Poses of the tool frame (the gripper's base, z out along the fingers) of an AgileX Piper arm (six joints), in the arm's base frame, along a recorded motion.
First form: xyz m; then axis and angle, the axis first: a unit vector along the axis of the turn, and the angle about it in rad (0 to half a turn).
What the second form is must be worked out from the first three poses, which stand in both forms.
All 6 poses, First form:
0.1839 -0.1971 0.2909 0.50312 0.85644 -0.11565 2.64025
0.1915 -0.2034 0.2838 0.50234 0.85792 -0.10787 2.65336
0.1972 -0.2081 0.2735 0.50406 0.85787 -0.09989 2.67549
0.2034 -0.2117 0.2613 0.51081 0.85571 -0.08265 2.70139
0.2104 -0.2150 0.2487 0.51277 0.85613 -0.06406 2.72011
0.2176 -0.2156 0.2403 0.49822 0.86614 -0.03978 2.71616
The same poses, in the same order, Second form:
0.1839 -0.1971 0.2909 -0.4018 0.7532 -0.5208 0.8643 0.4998 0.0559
0.1915 -0.2034 0.2838 -0.4080 0.7610 -0.5045 0.8622 0.5029 0.0614
0.1972 -0.2081 0.2735 -0.4123 0.7738 -0.4809 0.8636 0.5001 0.0643
0.2034 -0.2117 0.2613 -0.4077 0.7973 -0.4451 0.8678 0.4900 0.0830
0.2104 -0.2150 0.2487 -0.4096 0.8134 -0.4131 0.8658 0.4893 0.1049
0.2176 -0.2156 0.2403 -0.4365 0.8082 -0.3953 0.8410 0.5227 0.1398

